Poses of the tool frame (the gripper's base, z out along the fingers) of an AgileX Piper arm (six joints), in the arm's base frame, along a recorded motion.
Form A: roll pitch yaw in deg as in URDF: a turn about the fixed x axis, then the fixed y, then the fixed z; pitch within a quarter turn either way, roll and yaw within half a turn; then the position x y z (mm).
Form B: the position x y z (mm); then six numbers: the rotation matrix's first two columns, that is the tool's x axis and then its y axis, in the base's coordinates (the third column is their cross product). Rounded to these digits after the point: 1 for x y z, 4 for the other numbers.
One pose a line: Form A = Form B
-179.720 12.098 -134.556 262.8 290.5 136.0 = 262.8 290.5 136.0 -0.6860 -0.6967 -0.2096 -0.7118 0.7023 -0.0048
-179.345 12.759 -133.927 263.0 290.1 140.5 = 263.0 290.1 140.5 -0.6766 -0.7024 -0.2209 -0.7184 0.6955 -0.0111
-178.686 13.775 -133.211 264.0 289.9 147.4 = 264.0 289.9 147.4 -0.6650 -0.7079 -0.2381 -0.7249 0.6885 -0.0223
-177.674 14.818 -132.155 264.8 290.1 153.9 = 264.8 290.1 153.9 -0.6488 -0.7167 -0.2557 -0.7338 0.6783 -0.0392
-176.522 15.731 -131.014 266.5 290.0 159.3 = 266.5 290.0 159.3 -0.6317 -0.7263 -0.2711 -0.7424 0.6674 -0.0584
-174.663 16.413 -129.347 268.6 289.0 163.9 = 268.6 289.0 163.9 -0.6082 -0.7418 -0.2826 -0.7533 0.6516 -0.0892
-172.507 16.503 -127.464 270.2 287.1 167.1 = 270.2 287.1 167.1 -0.5832 -0.7610 -0.2841 -0.7644 0.6325 -0.1250
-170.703 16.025 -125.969 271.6 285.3 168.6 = 271.6 285.3 168.6 -0.5645 -0.7779 -0.2761 -0.7725 0.6157 -0.1553
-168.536 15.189 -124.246 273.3 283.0 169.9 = 273.3 283.0 169.9 -0.5431 -0.7978 -0.2620 -0.7808 0.5946 -0.1918
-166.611 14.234 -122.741 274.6 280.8 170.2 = 274.6 280.8 170.2 -0.5242 -0.8153 -0.2459 -0.7875 0.5740 -0.2245
